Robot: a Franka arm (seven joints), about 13 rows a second.
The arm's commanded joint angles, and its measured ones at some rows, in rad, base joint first. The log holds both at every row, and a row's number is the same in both.
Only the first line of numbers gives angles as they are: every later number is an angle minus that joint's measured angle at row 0.
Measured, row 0:
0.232 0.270 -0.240 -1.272 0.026 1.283 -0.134
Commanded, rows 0 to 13:
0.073 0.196 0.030 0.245 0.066 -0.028 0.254
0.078 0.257 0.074 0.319 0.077 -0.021 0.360
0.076 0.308 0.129 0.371 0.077 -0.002 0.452
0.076 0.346 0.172 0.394 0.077 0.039 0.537
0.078 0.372 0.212 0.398 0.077 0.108 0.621
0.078 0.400 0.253 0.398 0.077 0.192 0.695
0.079 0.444 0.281 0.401 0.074 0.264 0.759
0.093 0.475 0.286 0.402 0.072 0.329 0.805
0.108 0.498 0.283 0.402 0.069 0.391 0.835
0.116 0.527 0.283 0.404 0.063 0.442 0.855
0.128 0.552 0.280 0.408 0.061 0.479 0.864
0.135 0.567 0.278 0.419 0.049 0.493 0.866
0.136 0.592 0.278 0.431 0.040 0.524 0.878
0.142 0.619 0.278 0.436 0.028 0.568 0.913
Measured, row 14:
0.128 0.561 0.284 0.357 0.048 0.531 0.850
